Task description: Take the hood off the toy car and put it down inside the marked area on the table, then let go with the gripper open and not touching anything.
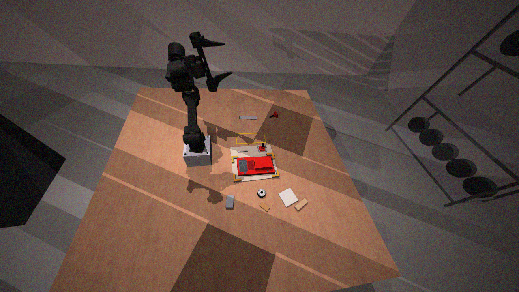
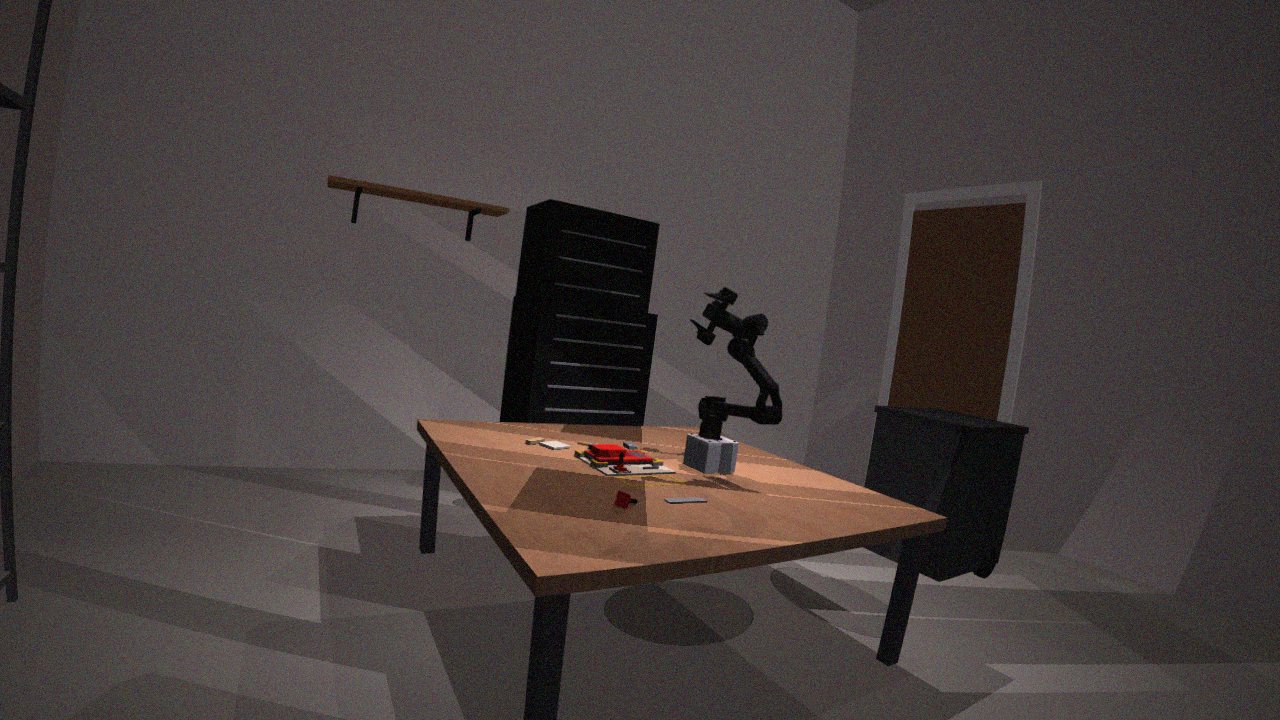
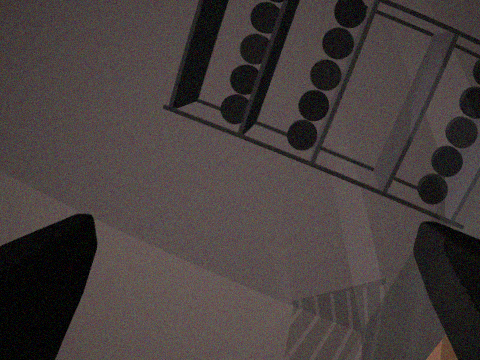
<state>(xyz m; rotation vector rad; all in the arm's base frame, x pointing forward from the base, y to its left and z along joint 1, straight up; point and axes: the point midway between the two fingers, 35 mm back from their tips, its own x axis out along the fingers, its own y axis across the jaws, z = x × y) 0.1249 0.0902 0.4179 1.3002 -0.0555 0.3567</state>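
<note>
Right now my gripper tip is 19 cm short of the hood, 11 cm to the left of it and 49 cm above it. Round my gripper tip: white tile 34 cm ahead, 27 cm to the right, 53 cm below; grey strip 8 cm ahead, 27 cm to the left, 53 cm below.
</note>
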